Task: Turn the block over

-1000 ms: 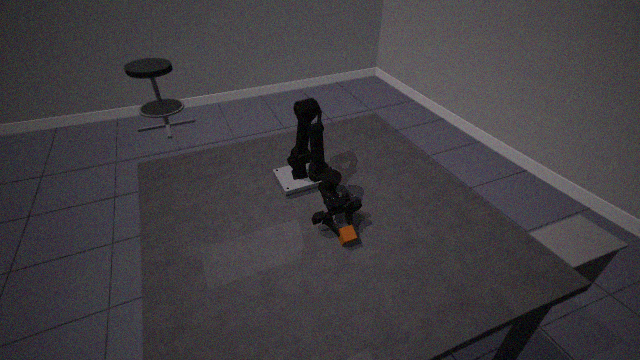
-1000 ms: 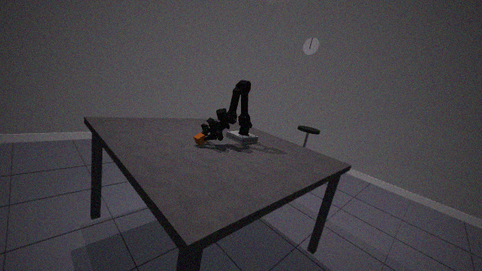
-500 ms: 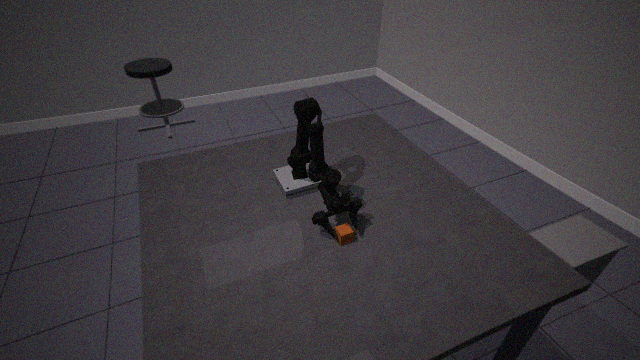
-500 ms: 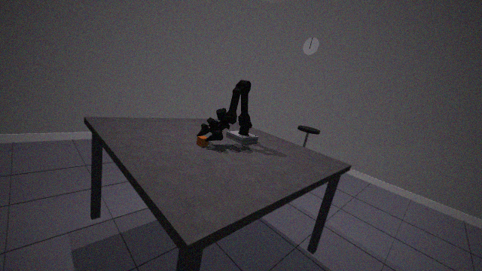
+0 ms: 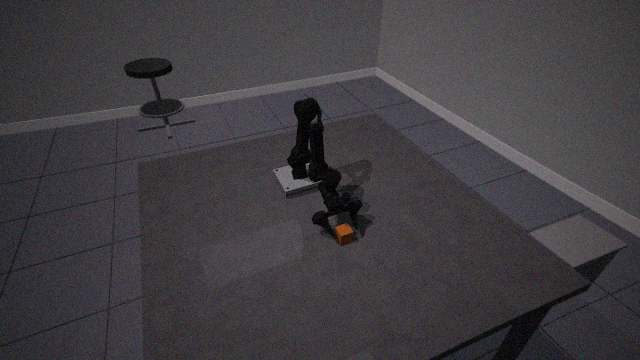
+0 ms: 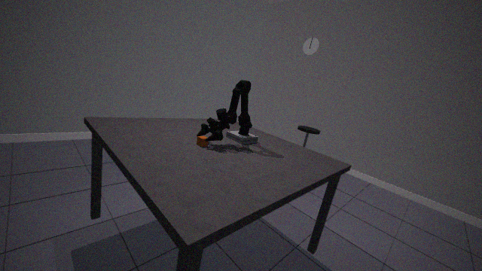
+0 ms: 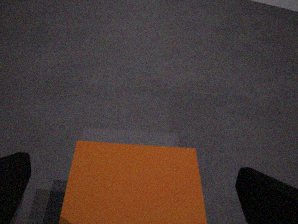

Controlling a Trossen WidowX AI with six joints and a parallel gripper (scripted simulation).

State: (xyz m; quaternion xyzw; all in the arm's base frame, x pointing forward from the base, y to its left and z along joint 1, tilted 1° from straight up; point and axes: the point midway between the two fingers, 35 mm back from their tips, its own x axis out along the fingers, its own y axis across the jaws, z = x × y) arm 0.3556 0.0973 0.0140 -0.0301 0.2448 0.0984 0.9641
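My gripper tip is 30 mm past the orange block, 20 mm above it and 10 mm to the left of it.
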